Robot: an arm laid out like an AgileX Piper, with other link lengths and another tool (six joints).
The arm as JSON. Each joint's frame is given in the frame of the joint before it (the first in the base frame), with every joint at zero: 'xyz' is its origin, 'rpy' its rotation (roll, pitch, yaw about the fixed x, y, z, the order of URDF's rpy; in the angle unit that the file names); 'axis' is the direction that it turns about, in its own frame. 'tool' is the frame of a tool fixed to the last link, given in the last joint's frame.
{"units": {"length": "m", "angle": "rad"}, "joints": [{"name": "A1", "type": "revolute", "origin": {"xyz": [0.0, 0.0, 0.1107], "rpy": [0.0, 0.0, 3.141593]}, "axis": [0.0, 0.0, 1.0]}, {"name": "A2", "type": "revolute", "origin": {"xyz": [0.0, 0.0, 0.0], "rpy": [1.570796, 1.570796, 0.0]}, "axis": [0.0, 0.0, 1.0]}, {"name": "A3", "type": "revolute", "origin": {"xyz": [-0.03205, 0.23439, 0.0], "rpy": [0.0, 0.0, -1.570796]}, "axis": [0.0, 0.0, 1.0]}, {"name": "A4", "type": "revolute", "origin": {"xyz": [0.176, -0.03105, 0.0], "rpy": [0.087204, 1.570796, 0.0]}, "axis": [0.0, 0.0, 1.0]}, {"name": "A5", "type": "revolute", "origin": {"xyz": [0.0, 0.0, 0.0], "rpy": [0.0, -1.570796, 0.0]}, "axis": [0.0, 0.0, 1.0]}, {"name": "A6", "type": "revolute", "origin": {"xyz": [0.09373, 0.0, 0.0], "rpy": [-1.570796, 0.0, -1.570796]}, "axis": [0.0, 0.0, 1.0]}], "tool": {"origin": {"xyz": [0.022, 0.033, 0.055], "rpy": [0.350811, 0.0, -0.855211]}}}
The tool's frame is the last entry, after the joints.
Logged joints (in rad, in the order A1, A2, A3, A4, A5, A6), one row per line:
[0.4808 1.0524 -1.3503 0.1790 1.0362 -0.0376]
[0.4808 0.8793 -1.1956 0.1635 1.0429 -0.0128]
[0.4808 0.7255 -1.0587 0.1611 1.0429 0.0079]
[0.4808 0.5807 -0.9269 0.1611 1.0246 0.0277]
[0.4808 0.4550 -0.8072 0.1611 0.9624 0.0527]
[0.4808 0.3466 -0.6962 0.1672 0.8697 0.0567]
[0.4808 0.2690 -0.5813 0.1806 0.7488 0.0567]
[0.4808 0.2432 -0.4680 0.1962 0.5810 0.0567]
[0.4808 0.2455 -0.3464 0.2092 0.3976 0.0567]
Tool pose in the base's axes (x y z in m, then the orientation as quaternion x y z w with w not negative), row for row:
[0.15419 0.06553 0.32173 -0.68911 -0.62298 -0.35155 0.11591]
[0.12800 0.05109 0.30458 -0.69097 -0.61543 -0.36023 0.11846]
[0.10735 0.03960 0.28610 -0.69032 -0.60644 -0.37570 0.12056]
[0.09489 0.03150 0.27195 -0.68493 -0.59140 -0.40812 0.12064]
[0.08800 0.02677 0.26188 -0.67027 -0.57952 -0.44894 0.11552]
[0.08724 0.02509 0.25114 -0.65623 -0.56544 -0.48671 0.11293]
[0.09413 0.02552 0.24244 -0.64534 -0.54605 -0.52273 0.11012]
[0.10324 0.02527 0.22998 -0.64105 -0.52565 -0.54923 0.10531]
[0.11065 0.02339 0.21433 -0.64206 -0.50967 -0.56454 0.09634]
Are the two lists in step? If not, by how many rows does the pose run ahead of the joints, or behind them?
The pose runs 1 row ahead of the joints: the pose in row i belongs to the joints in row i + 1.
